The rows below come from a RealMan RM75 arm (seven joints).
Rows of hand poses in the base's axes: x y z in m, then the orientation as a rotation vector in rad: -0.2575 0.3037 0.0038 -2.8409 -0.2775 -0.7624; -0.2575 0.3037 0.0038 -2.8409 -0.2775 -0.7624; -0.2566 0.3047 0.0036 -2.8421 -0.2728 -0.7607; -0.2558 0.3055 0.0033 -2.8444 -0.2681 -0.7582; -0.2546 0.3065 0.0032 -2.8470 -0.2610 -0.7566; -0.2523 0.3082 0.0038 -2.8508 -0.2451 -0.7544; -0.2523 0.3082 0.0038 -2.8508 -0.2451 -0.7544; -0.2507 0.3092 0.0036 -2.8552 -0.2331 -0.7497; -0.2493 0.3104 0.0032 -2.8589 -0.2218 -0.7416; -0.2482 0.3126 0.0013 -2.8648 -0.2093 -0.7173; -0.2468 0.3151 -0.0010 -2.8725 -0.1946 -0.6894; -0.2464 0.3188 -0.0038 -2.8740 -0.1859 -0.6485; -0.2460 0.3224 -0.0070 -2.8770 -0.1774 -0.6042; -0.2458 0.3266 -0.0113 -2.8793 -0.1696 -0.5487; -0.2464 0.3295 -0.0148 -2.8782 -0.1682 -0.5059; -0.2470 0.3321 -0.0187 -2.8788 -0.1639 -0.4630
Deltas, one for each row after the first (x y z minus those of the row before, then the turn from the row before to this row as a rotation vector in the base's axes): 0.0000 0.0000 0.0000 0.0000 0.0000 0.0000; 0.0009 0.0010 -0.0002 0.0004 0.0016 -0.0031; 0.0008 0.0008 -0.0003 -0.0005 0.0022 -0.0033; 0.0012 0.0010 -0.0001 -0.0004 0.0018 -0.0050; 0.0023 0.0017 0.0006 0.0008 0.0029 -0.0108; 0.0000 0.0000 0.0000 0.0000 0.0000 0.0000; 0.0016 0.0010 -0.0002 -0.0004 0.0044 -0.0082; 0.0014 0.0012 -0.0004 0.0007 0.0065 -0.0072; 0.0011 0.0022 -0.0019 0.0016 0.0175 -0.0066; 0.0014 0.0025 -0.0023 0.0008 0.0202 -0.0082; 0.0004 0.0037 -0.0028 0.0071 0.0279 -0.0014; 0.0004 0.0036 -0.0032 0.0056 0.0304 -0.0014; 0.0002 0.0042 -0.0043 0.0070 0.0379 0.0002; -0.0006 0.0029 -0.0035 0.0067 0.0288 0.0036; -0.0006 0.0026 -0.0039 0.0050 0.0293 0.0013
